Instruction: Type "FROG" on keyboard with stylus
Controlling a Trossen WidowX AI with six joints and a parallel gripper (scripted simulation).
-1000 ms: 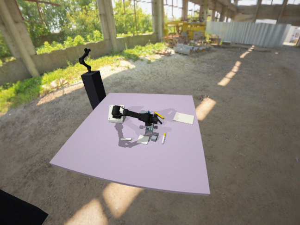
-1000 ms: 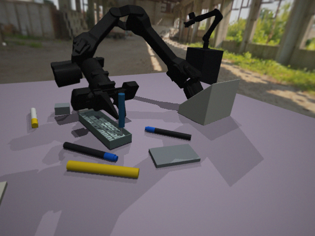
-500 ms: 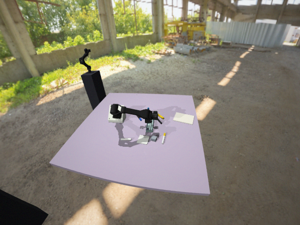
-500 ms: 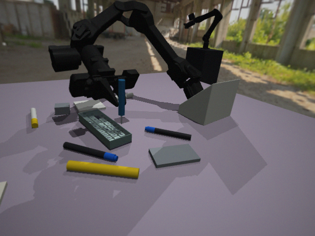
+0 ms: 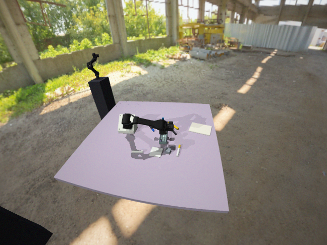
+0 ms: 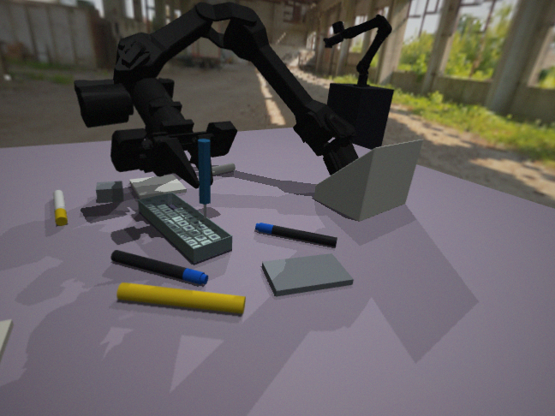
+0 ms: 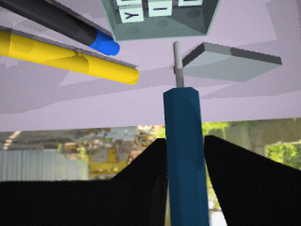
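The yellow cylinder lies 110 mm to the left of my gripper tip, 90 mm below it and 70 mm ahead of it. Round my gripper tip: small grey block (240 mm to the right, 100 mm ahead, 90 mm below); then flat grey slab (130 mm to the left, 100 mm below, 100 mm behind); then blue stylus (10 mm below).
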